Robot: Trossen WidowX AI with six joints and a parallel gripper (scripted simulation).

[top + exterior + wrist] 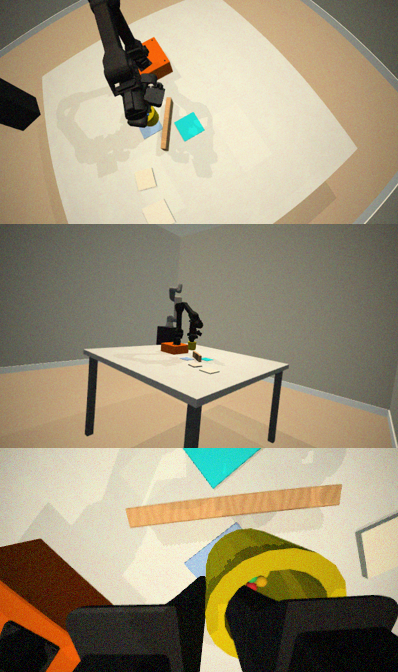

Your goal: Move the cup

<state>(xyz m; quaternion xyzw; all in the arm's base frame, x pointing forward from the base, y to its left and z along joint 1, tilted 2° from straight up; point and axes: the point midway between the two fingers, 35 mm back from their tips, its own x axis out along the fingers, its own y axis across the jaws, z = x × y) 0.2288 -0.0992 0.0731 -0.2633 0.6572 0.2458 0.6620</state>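
Right now the wooden bar is 100 mm below my gripper tip, 50 mm ahead of it and 20 mm to the left of it. From my gripper tip the other things lie so: pale blue pad 120 mm below, 50 mm to the right, 10 mm behind; then red marble 40 mm to the right, 20 mm below, 10 mm ahead; then yellow cup 20 mm to the right, 10 mm ahead.
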